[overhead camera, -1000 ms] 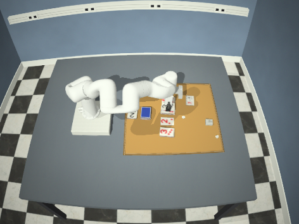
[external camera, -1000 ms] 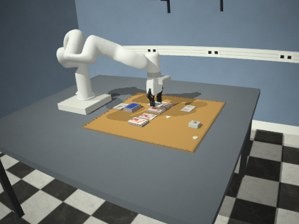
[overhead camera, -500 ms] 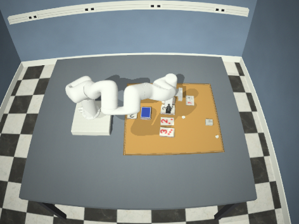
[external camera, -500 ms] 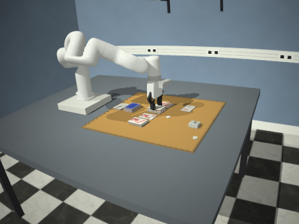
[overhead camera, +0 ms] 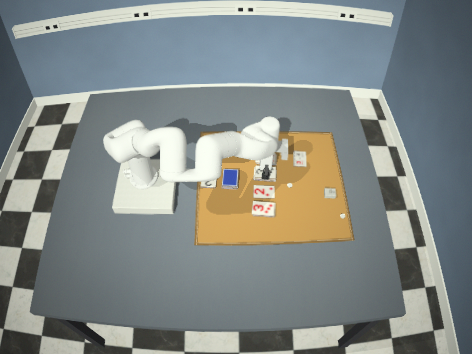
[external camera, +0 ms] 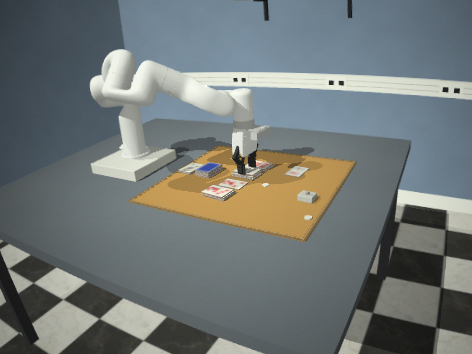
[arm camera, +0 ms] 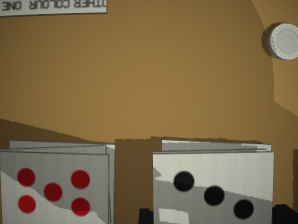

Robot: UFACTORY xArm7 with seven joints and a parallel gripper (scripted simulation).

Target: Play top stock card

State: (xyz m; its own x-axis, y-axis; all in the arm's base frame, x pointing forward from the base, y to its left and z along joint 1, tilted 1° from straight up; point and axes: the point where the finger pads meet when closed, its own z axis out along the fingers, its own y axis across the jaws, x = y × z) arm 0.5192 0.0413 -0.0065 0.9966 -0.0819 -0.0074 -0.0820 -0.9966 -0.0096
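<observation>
The orange mat is 30 mm ahead of my hand, 40 mm to the right of it and 50 mm below it. From my hand the other things lie so: grey block 270 mm ahead, 110 mm to the right, 20 mm below.
</observation>
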